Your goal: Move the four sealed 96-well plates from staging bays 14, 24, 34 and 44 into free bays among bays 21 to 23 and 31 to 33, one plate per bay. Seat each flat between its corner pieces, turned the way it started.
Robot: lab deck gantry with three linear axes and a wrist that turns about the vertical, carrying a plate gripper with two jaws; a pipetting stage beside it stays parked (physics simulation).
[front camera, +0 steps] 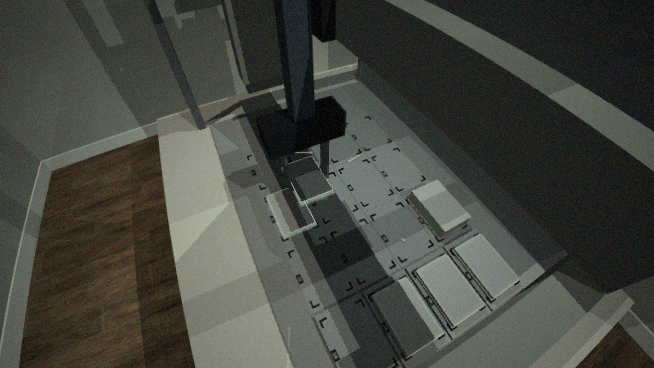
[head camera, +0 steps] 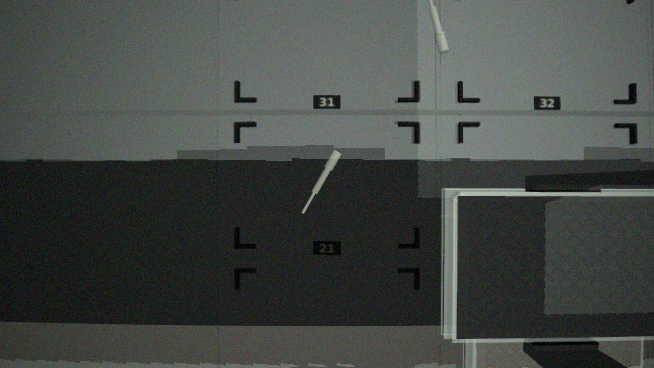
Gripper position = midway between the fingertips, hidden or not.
In view: my gripper (head camera: 555, 263).
My gripper is seen too in the front camera view (front camera: 307, 179).
